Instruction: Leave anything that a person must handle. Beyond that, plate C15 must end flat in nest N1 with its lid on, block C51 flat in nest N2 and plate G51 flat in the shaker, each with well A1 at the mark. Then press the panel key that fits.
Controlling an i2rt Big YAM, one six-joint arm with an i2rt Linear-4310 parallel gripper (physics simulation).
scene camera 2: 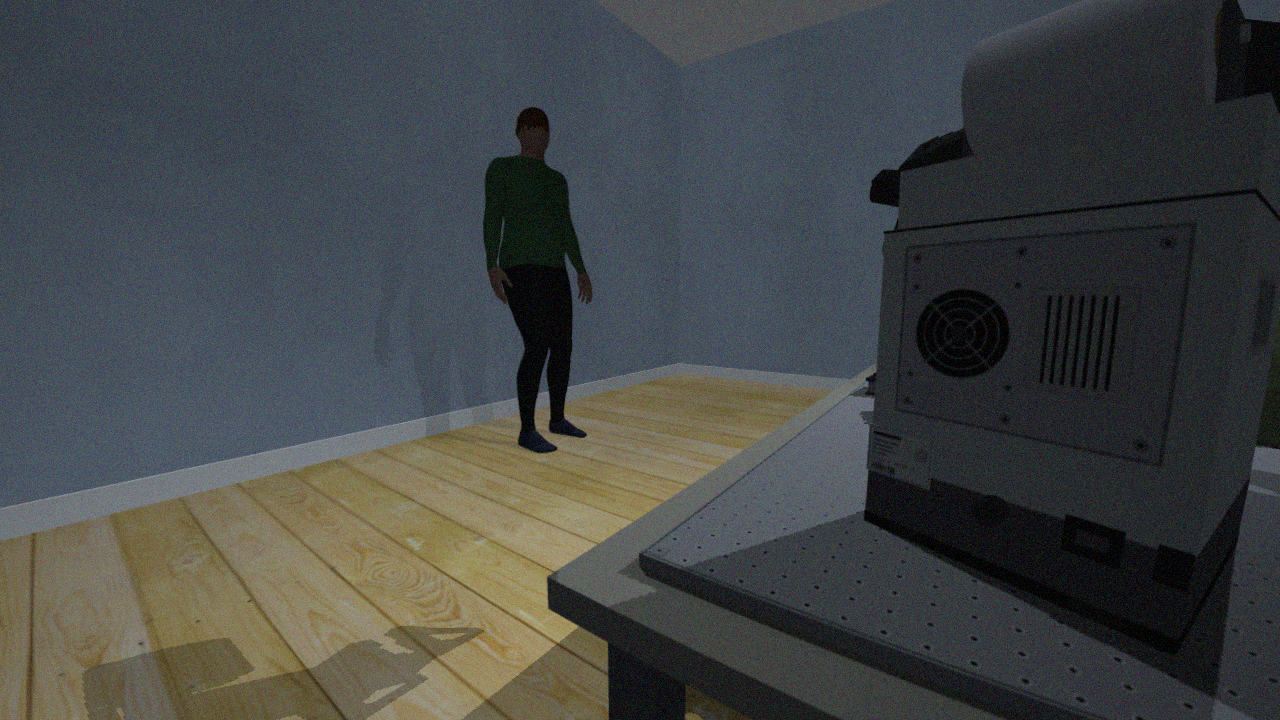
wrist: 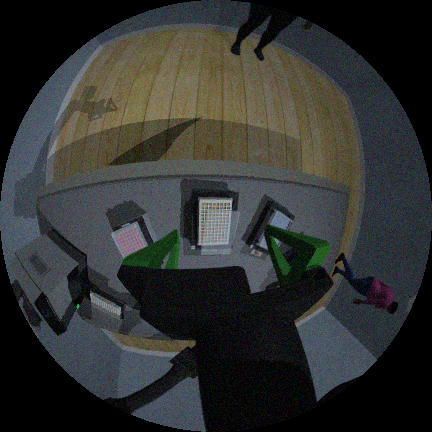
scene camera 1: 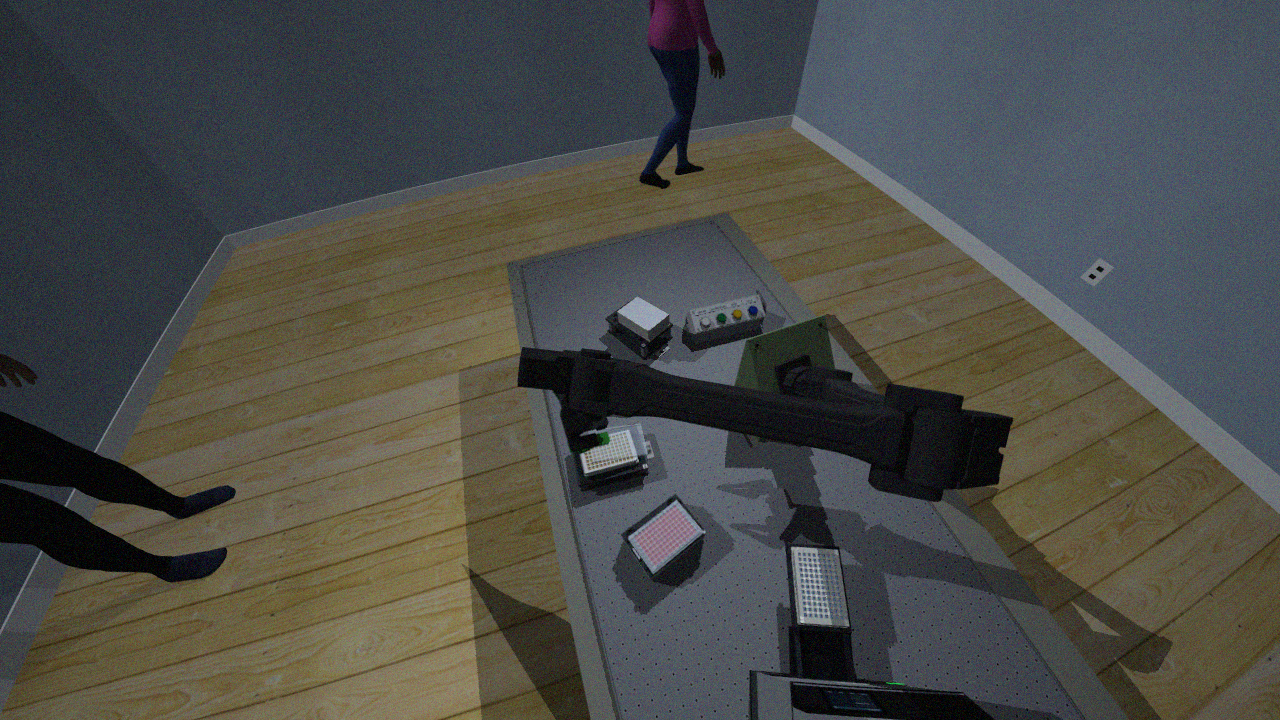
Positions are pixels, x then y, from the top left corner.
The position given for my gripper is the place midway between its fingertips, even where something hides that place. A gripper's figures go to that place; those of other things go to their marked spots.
Labels:
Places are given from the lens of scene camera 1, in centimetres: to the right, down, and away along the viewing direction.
my gripper (scene camera 1: 573, 428): -12, 13, 71
button box (scene camera 1: 699, 333): 17, -8, 113

